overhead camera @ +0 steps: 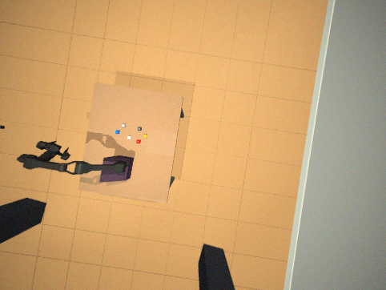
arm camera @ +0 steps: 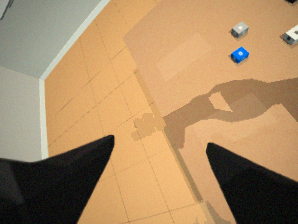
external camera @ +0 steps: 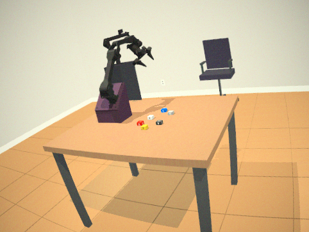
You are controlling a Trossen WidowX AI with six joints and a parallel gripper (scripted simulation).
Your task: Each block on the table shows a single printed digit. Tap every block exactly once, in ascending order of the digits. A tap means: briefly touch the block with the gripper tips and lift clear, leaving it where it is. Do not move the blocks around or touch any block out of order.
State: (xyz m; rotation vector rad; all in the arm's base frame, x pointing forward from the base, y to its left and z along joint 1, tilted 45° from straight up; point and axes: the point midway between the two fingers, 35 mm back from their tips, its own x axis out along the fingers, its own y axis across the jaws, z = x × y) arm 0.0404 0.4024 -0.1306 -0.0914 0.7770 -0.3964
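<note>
Right now the blue block is 190 mm ahead of my gripper tip, 210 mm to the right of it and 300 mm below it. The rest, counted from my gripper tip: black block: 280 mm ahead, 410 mm to the right, 300 mm below; red block: 150 mm ahead, 440 mm to the right, 300 mm below; white block: 160 mm ahead, 340 mm to the right, 300 mm below.
</note>
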